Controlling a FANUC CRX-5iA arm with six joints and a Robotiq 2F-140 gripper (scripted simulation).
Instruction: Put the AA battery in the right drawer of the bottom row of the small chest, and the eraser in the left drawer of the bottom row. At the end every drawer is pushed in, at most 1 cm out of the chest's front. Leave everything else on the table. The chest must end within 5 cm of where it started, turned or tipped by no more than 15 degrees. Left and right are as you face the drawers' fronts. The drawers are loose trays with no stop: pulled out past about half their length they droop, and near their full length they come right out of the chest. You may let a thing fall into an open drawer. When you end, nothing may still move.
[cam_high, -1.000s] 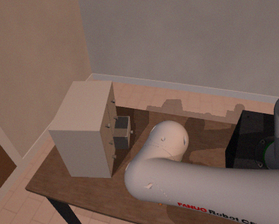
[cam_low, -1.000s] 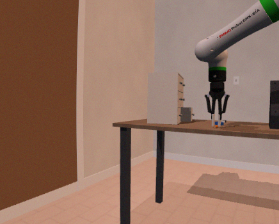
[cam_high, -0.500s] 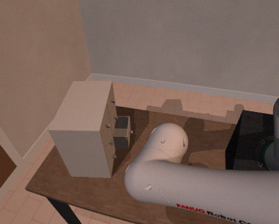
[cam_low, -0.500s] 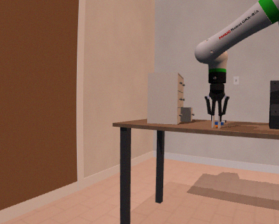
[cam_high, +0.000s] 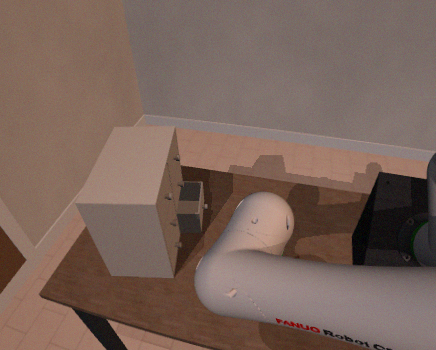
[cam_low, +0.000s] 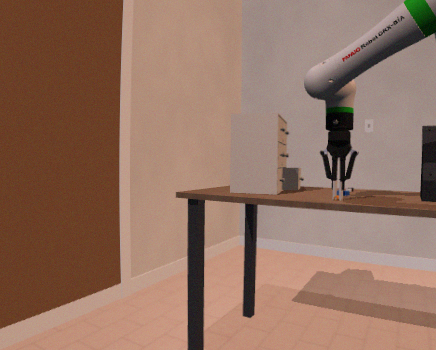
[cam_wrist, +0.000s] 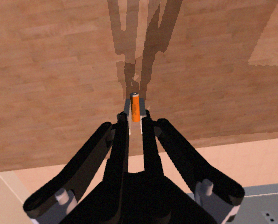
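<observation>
The orange AA battery lies 3 cm below my hand. From my hand the other things lie so: blue AA battery: 19 cm to the right, 2 cm below, 2 cm ahead; then eraser: 39 cm to the right, 3 cm below.
</observation>
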